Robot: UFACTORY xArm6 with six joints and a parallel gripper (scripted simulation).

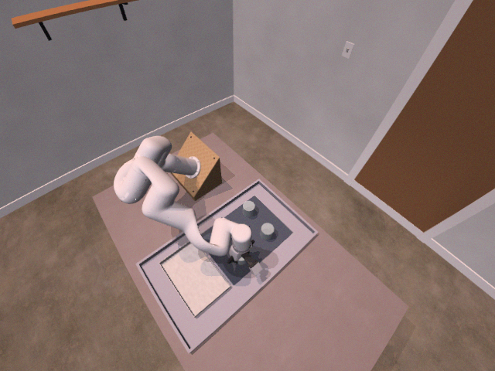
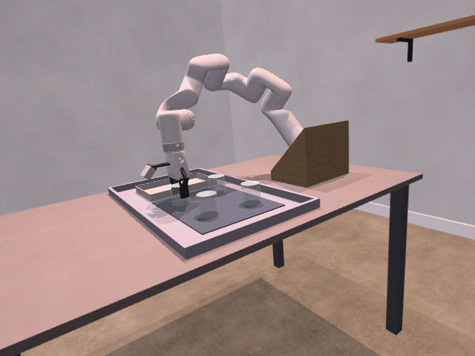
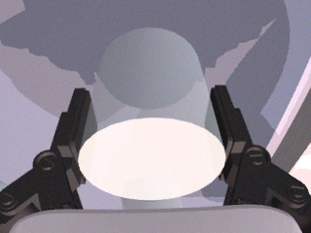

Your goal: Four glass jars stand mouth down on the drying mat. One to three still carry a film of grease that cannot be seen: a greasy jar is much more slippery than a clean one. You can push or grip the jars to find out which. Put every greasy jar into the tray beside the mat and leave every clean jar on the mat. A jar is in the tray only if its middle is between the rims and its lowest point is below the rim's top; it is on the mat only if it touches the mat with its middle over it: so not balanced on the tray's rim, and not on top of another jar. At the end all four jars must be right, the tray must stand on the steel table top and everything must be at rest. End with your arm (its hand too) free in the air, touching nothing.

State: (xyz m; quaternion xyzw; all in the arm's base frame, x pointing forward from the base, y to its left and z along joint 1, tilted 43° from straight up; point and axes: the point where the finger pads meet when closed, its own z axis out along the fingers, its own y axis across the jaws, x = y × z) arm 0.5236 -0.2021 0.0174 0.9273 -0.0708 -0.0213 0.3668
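My gripper is now 10 cm past the pale tray, 21 cm to the left of it and 4 cm above it. The rest, counted from my hand: dark drying mat (7 cm behind, 10 cm to the left, 5 cm below).
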